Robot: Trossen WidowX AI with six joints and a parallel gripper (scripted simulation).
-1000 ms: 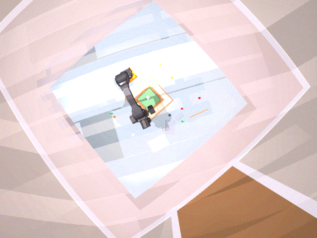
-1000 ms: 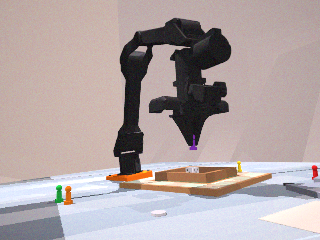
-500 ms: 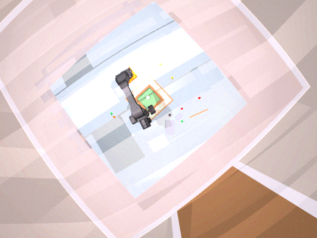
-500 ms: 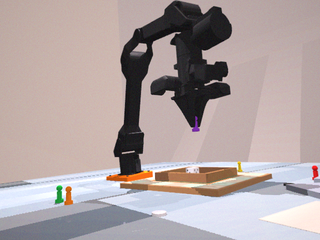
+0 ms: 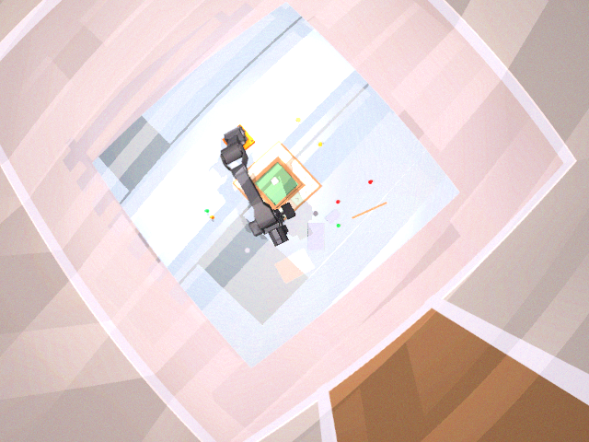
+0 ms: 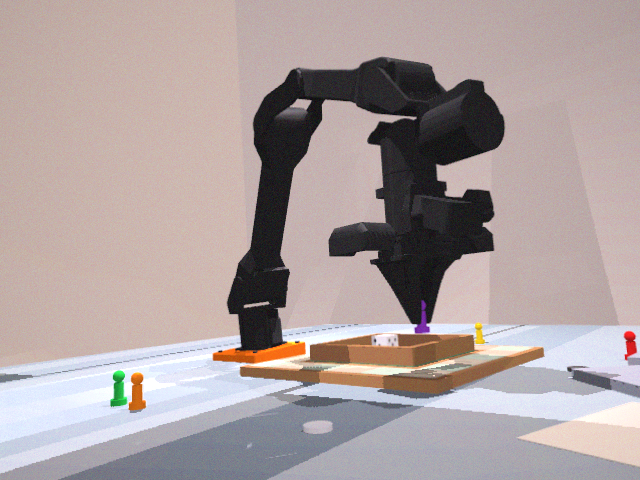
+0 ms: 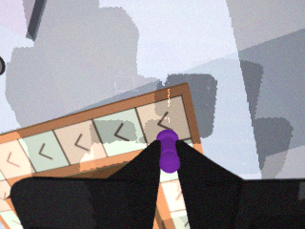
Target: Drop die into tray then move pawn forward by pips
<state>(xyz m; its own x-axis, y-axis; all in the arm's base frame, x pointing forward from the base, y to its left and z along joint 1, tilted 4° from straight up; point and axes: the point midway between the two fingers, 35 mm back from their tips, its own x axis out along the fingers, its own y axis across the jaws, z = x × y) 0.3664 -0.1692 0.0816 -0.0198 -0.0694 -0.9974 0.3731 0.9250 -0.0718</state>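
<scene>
Right now my gripper tip is 10 mm below the purple pawn. Also, from my gripper tip: walled tray 130 mm to the left, 100 mm behind, 60 mm below; then white disc 180 mm to the right, 60 mm below, 10 mm behind; then white die 130 mm to the left, 110 mm behind, 40 mm below.
</scene>
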